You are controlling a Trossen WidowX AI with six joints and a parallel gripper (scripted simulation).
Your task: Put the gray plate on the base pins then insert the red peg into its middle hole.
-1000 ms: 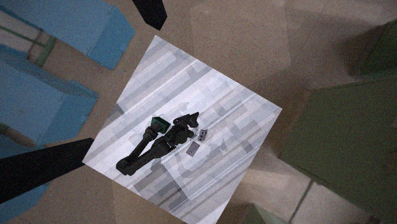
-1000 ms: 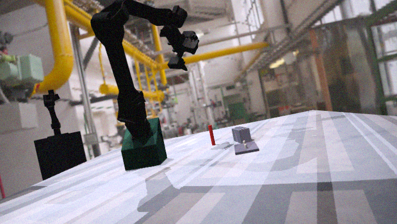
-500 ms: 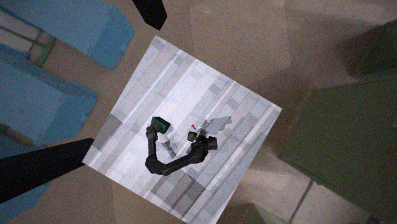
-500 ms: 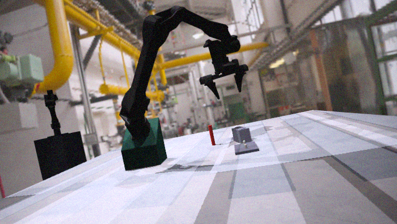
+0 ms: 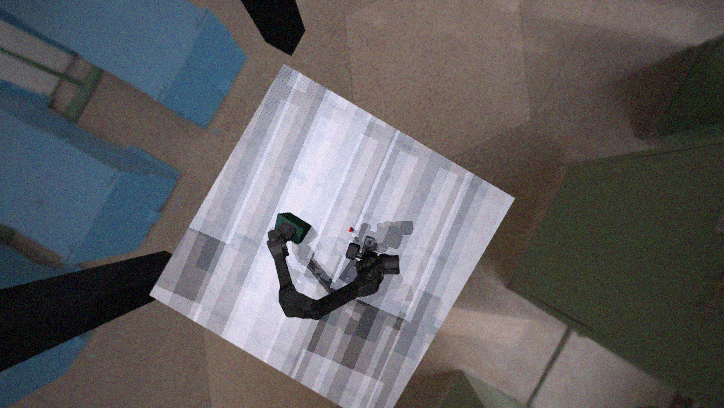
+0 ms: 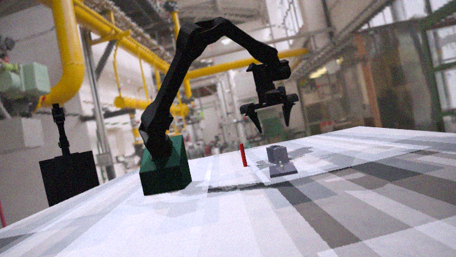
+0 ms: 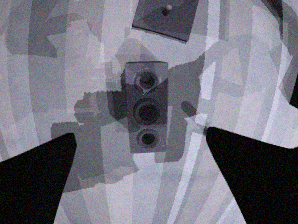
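Right now the gray plate is 7 cm below my gripper tip and 1 cm behind it. The rest, counted from my gripper tip: red peg 12 cm behind, 7 cm below, 4 cm to the left; then dark base 14 cm to the right, 10 cm below, 2 cm behind.
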